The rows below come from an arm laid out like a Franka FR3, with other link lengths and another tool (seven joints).
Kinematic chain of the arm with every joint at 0, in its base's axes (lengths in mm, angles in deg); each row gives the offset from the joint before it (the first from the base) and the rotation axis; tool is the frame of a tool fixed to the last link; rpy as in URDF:
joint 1: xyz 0 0 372.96 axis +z
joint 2: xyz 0 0 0 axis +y
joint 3: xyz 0 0 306.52 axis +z
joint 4: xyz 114.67 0 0 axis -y
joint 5: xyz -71.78 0 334.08 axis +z
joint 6: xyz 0 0 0 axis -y
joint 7: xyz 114.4 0 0 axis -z
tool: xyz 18 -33 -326.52 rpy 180 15.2 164.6
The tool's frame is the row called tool.
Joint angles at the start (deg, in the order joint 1, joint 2, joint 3, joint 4, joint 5, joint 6, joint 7):
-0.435, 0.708, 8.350, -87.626, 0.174, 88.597, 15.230
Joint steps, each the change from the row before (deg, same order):
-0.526, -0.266, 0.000, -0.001, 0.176, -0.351, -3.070
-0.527, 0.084, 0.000, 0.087, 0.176, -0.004, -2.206
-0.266, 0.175, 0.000, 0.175, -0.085, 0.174, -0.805
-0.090, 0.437, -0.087, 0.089, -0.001, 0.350, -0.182
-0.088, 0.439, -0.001, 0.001, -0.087, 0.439, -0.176
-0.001, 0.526, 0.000, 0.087, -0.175, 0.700, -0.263
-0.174, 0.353, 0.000, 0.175, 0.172, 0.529, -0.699
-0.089, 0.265, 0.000, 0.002, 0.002, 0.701, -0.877
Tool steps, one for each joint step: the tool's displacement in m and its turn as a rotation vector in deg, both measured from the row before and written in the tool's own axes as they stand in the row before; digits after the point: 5 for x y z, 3 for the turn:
-0.00174, -0.00351, -0.00141, -0.743, 0.141, -2.441
-0.00294, -0.00273, 0.00103, -0.605, 0.079, -1.581
-0.00325, -0.00178, 0.00077, -0.160, -0.188, -0.512
-0.00246, -0.00053, 0.00368, -0.056, 0.017, 0.014
-0.00230, -0.00012, 0.00416, -0.002, -0.016, -0.083
-0.00402, 0.00106, 0.00421, -0.084, -0.284, -0.242
-0.00387, 0.00110, 0.00222, -0.469, -0.239, -0.412
-0.00414, 0.00113, 0.00231, -0.405, -0.393, -0.702

